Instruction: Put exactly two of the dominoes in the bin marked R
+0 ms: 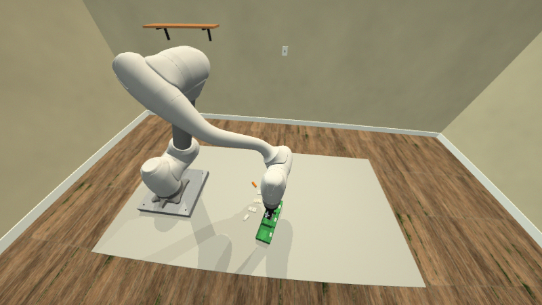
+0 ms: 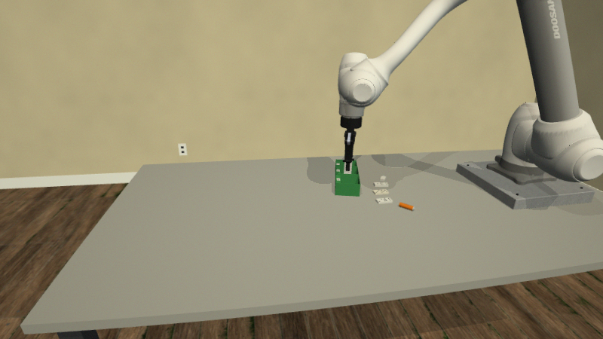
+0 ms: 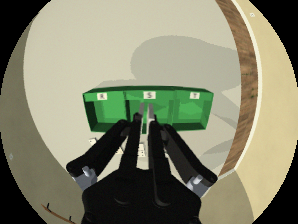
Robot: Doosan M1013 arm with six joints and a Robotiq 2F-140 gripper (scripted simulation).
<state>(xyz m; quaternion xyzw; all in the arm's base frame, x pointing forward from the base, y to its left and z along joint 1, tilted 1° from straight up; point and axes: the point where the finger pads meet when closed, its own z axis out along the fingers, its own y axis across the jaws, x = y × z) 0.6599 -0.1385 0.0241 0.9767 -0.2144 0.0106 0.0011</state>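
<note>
Now: hand 11 cm to the right of the white domino, 9 cm past it and 4 cm above it. Round my hand: white block 15 cm behind, 5 cm below; then orange cylinder 24 cm to the left, 12 cm behind, 4 cm below.
</note>
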